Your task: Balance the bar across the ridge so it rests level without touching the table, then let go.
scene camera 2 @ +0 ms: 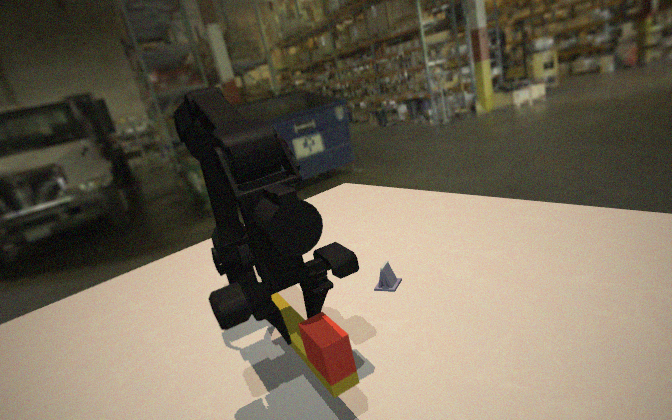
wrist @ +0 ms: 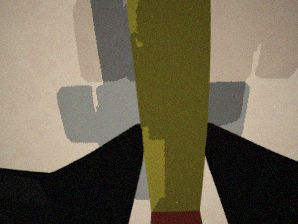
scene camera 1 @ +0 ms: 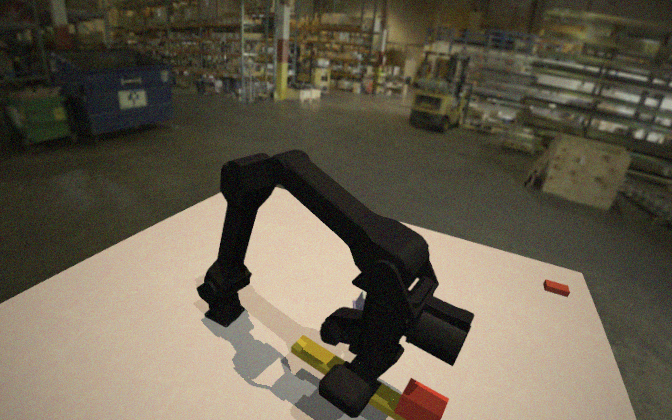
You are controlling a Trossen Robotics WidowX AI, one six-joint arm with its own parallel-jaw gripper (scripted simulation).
Labels:
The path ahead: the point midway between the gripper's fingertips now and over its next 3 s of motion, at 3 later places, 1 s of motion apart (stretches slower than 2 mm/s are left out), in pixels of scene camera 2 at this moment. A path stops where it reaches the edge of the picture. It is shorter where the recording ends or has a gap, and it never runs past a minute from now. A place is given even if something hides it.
The gripper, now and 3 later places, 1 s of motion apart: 301, 337; 332, 292; 373, 254; 394, 240

